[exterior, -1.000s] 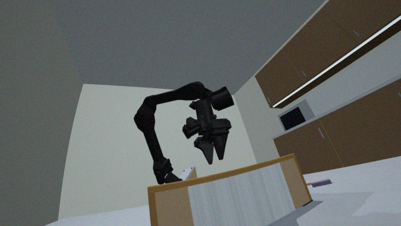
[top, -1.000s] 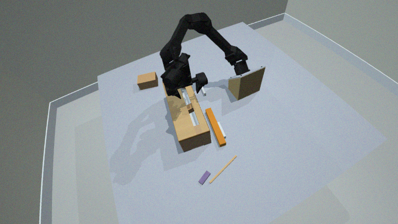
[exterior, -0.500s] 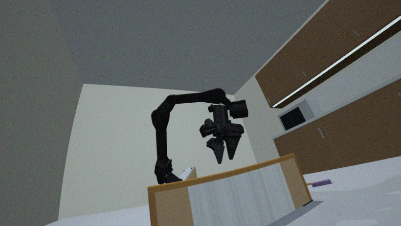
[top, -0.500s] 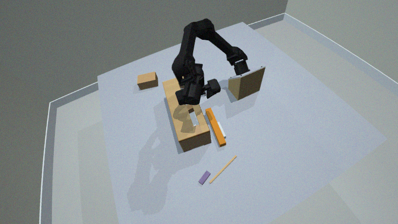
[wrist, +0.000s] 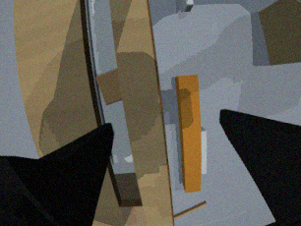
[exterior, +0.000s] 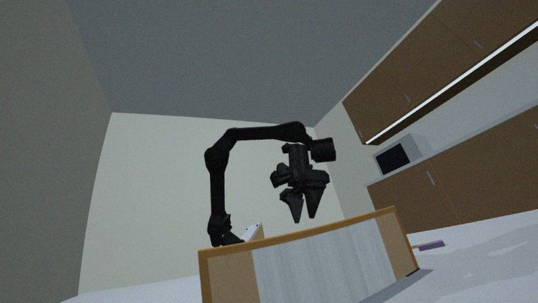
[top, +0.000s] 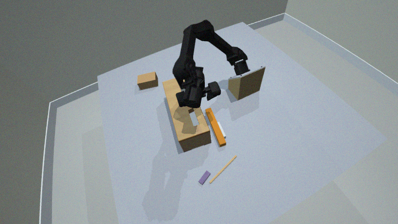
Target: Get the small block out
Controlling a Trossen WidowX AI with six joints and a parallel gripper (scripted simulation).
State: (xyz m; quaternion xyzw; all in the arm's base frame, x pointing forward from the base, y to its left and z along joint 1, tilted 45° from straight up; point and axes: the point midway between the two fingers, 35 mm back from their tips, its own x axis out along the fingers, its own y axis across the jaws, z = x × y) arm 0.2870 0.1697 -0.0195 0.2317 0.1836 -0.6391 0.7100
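My gripper tip is 5 cm short of the small brown block, 3 cm to the left of it and 6 cm above it. Round my gripper tip: purple block: 9 cm ahead, 30 cm to the left, 14 cm below; small tan box: 24 cm ahead, 40 cm to the right, 12 cm below.
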